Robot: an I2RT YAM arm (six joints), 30 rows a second.
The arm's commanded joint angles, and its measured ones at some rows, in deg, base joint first. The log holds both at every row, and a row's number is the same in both.
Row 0, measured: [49.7 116.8 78.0 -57.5 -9.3 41.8]
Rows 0 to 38, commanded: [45.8 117.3 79.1 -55.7 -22.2 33.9]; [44.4 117.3 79.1 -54.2 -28.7 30.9]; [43.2 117.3 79.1 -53.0 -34.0 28.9]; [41.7 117.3 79.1 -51.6 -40.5 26.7]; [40.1 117.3 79.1 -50.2 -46.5 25.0]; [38.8 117.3 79.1 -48.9 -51.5 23.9]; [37.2 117.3 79.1 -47.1 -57.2 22.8]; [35.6 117.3 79.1 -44.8 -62.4 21.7]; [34.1 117.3 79.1 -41.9 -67.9 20.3]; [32.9 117.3 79.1 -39.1 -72.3 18.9]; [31.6 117.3 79.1 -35.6 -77.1 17.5]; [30.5 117.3 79.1 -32.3 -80.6 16.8]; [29.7 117.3 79.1 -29.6 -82.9 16.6]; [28.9 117.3 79.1 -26.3 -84.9 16.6]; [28.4 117.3 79.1 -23.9 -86.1 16.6]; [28.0 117.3 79.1 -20.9 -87.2 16.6]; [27.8 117.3 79.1 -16.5 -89.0 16.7]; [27.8 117.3 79.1 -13.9 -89.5 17.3]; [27.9 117.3 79.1 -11.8 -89.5 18.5]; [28.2 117.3 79.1 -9.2 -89.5 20.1]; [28.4 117.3 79.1 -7.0 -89.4 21.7]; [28.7 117.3 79.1 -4.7 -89.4 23.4]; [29.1 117.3 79.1 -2.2 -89.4 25.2]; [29.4 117.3 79.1 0.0 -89.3 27.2]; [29.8 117.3 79.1 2.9 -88.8 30.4]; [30.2 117.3 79.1 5.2 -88.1 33.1]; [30.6 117.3 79.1 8.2 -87.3 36.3]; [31.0 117.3 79.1 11.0 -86.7 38.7]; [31.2 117.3 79.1 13.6 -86.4 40.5]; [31.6 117.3 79.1 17.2 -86.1 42.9]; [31.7 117.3 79.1 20.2 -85.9 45.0]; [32.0 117.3 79.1 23.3 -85.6 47.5]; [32.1 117.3 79.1 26.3 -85.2 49.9]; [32.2 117.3 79.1 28.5 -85.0 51.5]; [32.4 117.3 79.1 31.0 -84.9 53.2]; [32.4 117.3 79.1 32.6 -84.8 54.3]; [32.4 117.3 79.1 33.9 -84.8 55.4]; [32.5 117.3 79.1 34.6 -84.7 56.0]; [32.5 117.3 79.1 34.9 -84.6 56.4]
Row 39, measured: [32.2 116.9 78.7 34.2 -85.1 50.5]
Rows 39 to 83, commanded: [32.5 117.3 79.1 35.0 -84.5 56.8]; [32.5 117.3 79.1 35.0 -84.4 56.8]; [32.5 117.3 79.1 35.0 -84.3 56.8]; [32.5 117.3 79.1 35.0 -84.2 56.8]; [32.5 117.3 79.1 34.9 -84.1 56.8]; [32.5 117.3 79.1 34.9 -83.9 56.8]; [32.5 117.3 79.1 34.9 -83.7 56.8]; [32.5 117.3 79.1 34.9 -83.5 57.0]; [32.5 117.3 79.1 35.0 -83.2 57.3]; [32.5 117.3 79.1 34.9 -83.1 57.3]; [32.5 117.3 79.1 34.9 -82.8 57.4]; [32.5 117.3 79.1 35.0 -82.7 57.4]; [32.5 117.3 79.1 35.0 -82.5 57.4]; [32.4 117.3 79.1 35.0 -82.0 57.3]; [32.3 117.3 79.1 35.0 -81.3 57.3]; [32.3 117.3 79.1 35.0 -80.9 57.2]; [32.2 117.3 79.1 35.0 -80.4 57.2]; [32.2 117.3 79.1 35.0 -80.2 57.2]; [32.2 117.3 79.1 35.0 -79.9 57.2]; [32.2 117.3 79.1 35.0 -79.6 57.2]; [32.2 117.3 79.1 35.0 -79.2 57.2]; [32.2 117.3 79.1 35.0 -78.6 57.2]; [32.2 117.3 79.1 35.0 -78.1 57.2]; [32.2 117.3 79.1 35.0 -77.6 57.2]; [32.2 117.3 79.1 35.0 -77.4 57.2]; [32.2 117.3 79.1 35.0 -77.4 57.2]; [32.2 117.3 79.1 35.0 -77.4 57.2]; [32.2 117.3 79.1 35.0 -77.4 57.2]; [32.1 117.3 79.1 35.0 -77.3 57.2]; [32.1 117.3 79.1 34.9 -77.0 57.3]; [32.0 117.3 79.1 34.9 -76.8 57.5]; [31.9 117.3 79.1 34.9 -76.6 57.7]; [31.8 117.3 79.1 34.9 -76.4 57.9]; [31.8 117.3 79.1 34.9 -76.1 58.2]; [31.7 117.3 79.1 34.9 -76.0 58.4]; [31.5 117.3 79.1 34.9 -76.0 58.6]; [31.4 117.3 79.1 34.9 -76.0 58.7]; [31.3 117.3 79.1 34.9 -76.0 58.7]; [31.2 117.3 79.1 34.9 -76.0 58.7]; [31.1 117.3 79.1 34.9 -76.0 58.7]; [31.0 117.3 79.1 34.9 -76.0 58.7]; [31.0 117.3 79.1 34.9 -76.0 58.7]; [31.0 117.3 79.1 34.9 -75.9 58.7]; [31.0 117.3 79.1 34.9 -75.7 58.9]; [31.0 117.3 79.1 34.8 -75.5 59.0]
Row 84, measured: [31.4 116.9 78.7 34.6 -76.8 58.2]
